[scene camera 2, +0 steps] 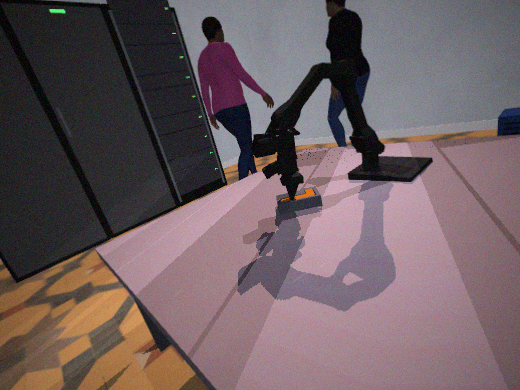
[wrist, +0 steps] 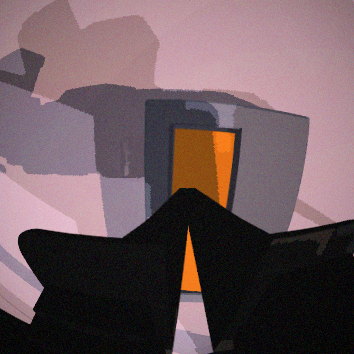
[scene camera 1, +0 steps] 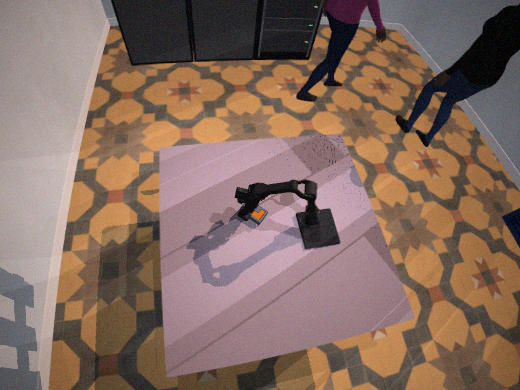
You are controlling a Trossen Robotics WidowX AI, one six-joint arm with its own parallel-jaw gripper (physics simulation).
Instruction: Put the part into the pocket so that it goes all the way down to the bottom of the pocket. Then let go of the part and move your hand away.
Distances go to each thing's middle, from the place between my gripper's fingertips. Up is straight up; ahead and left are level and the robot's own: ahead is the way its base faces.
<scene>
The grey pocket block (wrist: 269, 149) is 3 cm behind my hand and 2 cm below it. The rest, counted from my hand: orange part (wrist: 202, 159) 3 cm behind, 1 cm to the left, 1 cm below.
</scene>
